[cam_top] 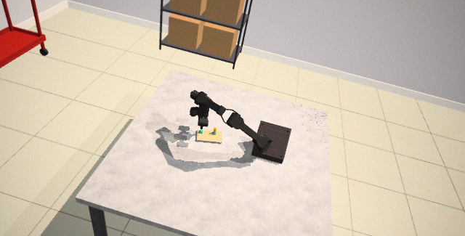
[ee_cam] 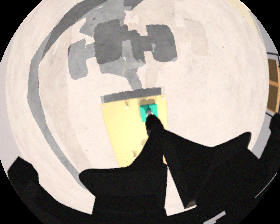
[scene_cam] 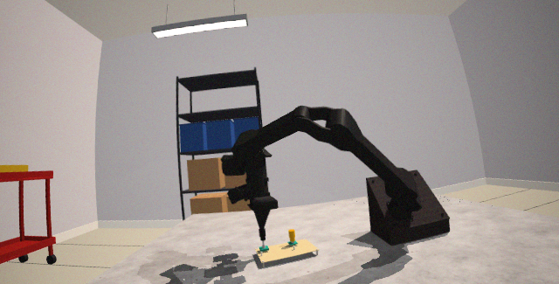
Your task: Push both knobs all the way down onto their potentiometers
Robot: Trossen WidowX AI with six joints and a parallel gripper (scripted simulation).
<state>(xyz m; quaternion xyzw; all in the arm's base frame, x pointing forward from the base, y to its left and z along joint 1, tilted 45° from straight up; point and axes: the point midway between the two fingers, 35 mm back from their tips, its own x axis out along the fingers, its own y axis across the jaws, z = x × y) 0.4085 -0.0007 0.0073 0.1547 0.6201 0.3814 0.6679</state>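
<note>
Now: gripper tip 20 mm above the black knob. Also, from my gripper tip: orange knob (80 mm behind, 40 mm below, 30 mm to the right).
</note>
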